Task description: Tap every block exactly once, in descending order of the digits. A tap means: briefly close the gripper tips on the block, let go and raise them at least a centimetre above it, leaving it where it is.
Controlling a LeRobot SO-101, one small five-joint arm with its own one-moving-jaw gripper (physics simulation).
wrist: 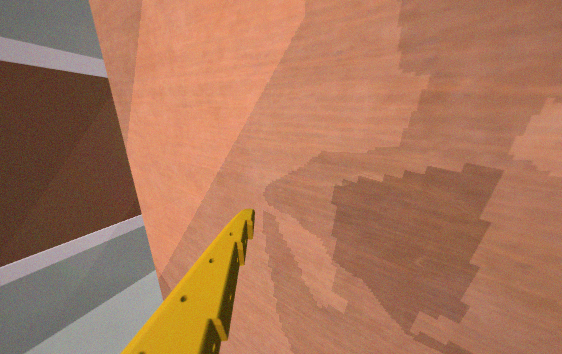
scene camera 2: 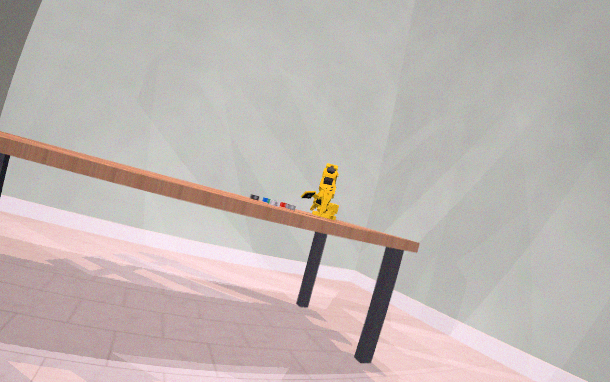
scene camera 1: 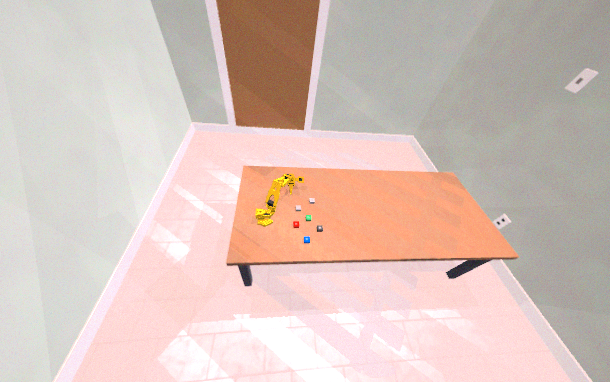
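Note:
Two pale blocks [scene camera 1: 312,200] [scene camera 1: 298,208], a green block [scene camera 1: 308,218], a red block [scene camera 1: 296,224] [scene camera 2: 283,205], a dark grey block [scene camera 1: 319,228] [scene camera 2: 254,197] and a blue block [scene camera 1: 306,240] [scene camera 2: 266,200] lie apart on the table. Their digits are too small to read. My gripper [scene camera 1: 296,186] [wrist: 251,214] is fully open and empty, above the table on the door side of the blocks. In the wrist view one notched jaw shows over bare wood and shadows; no block shows there. The moving jaw is out of that picture.
The table [scene camera 1: 400,215] [scene camera 2: 150,182] [wrist: 350,115] carries the yellow arm [scene camera 1: 273,194] [scene camera 2: 327,192], whose base stands near the table's left end in scene camera 1. A table edge shows at the left of the wrist view, with the brown door [wrist: 55,160] beyond.

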